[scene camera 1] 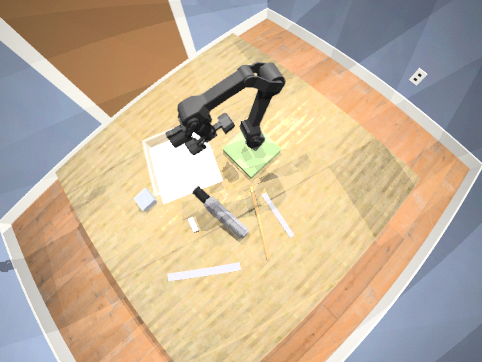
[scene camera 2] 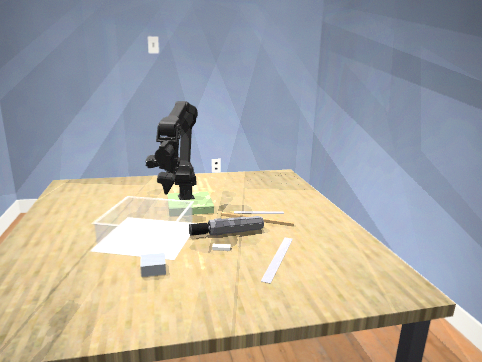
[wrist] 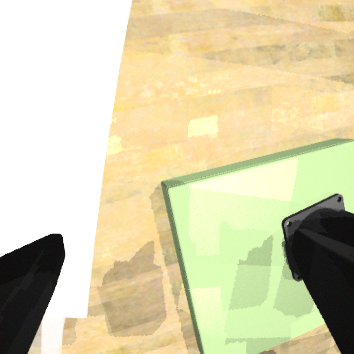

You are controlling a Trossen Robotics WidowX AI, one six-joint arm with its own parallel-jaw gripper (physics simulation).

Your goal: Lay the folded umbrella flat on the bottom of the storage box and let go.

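Places are measured from the arm's base along level axes (x ahead, y left, z up), in centimetres.
Where they show: gripper, between the fingertips: (scene camera 1: 215,140) (scene camera 2: 167,188) (wrist: 179,243); arm's base, origin of its link: (scene camera 1: 254,141) (scene camera 2: 186,197).
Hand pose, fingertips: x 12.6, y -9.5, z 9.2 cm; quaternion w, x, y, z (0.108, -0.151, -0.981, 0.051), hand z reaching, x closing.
Note:
Things, the pixels of their top centre, and the offset from my fingertips.
- folded umbrella, centre of its top: (scene camera 2: 227,218) (scene camera 1: 218,210) dx +20.0, dy +18.1, dz -6.8 cm
- storage box, centre of its top: (scene camera 2: 146,211) (scene camera 1: 176,155) dx +14.5, dy -9.8, dz -2.8 cm
- grey-blue block, centre of its top: (scene camera 2: 152,259) (scene camera 1: 143,199) dx +37.7, dy -10.7, dz -8.9 cm
- small white piece, centre of its top: (scene camera 2: 221,245) (scene camera 1: 192,224) dx +31.2, dy +12.6, dz -11.3 cm
- thin wooden stick, centre of its top: (scene camera 2: 256,217) (scene camera 1: 259,221) dx +12.7, dy +32.8, dz -11.3 cm
The folded umbrella (scene camera 1: 226,218) (scene camera 2: 236,226), grey with a black handle, lies on the table beside the storage box. Its handle end is close to the box's near edge; whether it touches is unclear. The umbrella does not show in the wrist view. The storage box (scene camera 1: 185,172) (scene camera 2: 140,237) (wrist: 50,125) has a white bottom and low see-through walls, and stands left of the arm's base. My gripper (scene camera 1: 211,134) (scene camera 2: 159,172) (wrist: 179,243) is open and empty, raised near the back of the box, well away from the umbrella.
A green slab (scene camera 1: 250,167) (scene camera 2: 200,207) (wrist: 240,210) lies under the arm's base. A grey-blue block (scene camera 1: 145,199) (scene camera 2: 153,265), a small white piece (scene camera 1: 193,224) (scene camera 2: 221,247), two white strips (scene camera 1: 204,271) (scene camera 1: 278,215) and a thin wooden stick (scene camera 1: 259,225) lie around the umbrella and box.

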